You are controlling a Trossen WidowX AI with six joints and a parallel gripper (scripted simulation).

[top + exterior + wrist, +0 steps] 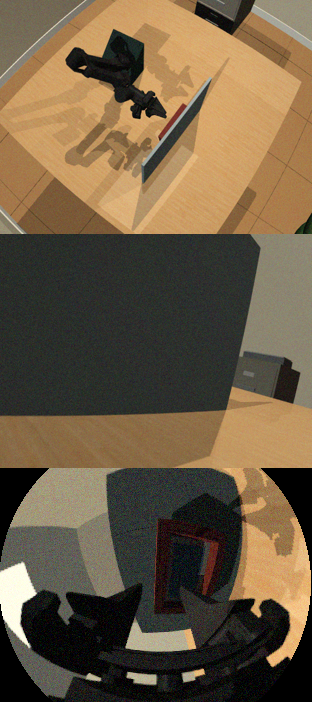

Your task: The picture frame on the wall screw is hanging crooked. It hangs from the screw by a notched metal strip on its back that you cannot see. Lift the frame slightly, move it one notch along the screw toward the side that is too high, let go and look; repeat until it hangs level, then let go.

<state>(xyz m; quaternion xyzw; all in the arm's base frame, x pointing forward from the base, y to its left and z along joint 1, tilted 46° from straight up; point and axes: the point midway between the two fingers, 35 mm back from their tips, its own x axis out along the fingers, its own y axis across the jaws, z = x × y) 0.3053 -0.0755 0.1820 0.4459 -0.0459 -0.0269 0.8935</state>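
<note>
My gripper tip is 5 cm short of the red picture frame and 5 cm above it. From my gripper tip the other things lie so: grey wall panel: 7 cm below, 6 cm ahead, 2 cm to the right.
</note>
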